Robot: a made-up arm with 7 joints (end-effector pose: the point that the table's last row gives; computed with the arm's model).
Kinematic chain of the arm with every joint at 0, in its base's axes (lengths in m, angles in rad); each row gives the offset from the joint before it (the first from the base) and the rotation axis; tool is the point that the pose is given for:
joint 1: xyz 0 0 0.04 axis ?
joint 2: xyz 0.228 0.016 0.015 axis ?
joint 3: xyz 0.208 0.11 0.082 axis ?
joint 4: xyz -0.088 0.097 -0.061 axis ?
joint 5: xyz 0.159 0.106 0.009 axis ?
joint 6: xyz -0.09 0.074 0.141 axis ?
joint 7: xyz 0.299 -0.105 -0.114 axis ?
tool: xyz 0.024 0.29 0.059
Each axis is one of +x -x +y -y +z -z.
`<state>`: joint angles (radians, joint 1 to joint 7).
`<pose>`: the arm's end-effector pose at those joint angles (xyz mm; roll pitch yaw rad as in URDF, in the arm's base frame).
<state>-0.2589 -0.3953 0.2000 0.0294 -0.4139 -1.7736 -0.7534</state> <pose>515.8 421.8 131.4 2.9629 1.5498 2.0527</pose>
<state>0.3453 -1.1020 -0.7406 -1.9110 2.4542 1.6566 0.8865</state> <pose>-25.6 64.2 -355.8 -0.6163 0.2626 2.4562</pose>
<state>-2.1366 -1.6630 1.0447 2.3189 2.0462 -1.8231 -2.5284</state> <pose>-364.3 143.1 -81.2 -1.4209 0.8355 -0.7204</pose>
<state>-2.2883 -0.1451 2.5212 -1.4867 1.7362 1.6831 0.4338</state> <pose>-705.4 493.3 405.8 -1.2852 -0.7363 2.2696</pose>
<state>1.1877 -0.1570 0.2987 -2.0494 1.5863 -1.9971 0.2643</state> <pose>561.0 187.5 -438.1 0.6951 1.0881 -0.8276</pose>
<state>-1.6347 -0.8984 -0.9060 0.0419 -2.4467 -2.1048 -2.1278</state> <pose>-376.0 -119.7 182.4 2.8746 -0.1615 -1.4150</pose>
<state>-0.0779 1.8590 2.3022 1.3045 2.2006 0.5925 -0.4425</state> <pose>437.1 82.5 398.7 2.6845 -1.5226 -1.7193</pose>
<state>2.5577 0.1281 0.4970 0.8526 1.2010 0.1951 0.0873</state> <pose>-475.9 509.7 -603.3 -2.2699 0.6203 2.9190</pose>
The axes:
joint 1: +y
joint 2: -x
joint 3: -z
joint 4: +z
joint 5: +x
joint 6: -y
joint 7: -x

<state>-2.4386 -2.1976 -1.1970 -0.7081 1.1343 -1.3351 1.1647</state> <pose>-119.3 -208.4 -180.9 -1.0713 1.0485 -2.7558</pose>
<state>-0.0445 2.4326 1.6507 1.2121 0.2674 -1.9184 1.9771</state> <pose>179.2 -292.6 -177.7 -2.9642 -0.4536 -1.8211</pose>
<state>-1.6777 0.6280 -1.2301 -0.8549 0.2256 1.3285 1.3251</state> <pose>-211.5 545.2 773.5 2.1475 -0.2139 2.6473</pose>
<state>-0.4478 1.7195 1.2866 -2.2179 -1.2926 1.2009 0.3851</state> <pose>-92.8 -73.4 212.4 -0.0468 -0.3198 2.7545</pose>
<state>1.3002 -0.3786 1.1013 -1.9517 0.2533 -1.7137 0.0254</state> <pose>43.2 -110.2 -525.8 -0.1530 0.4324 2.9909</pose>
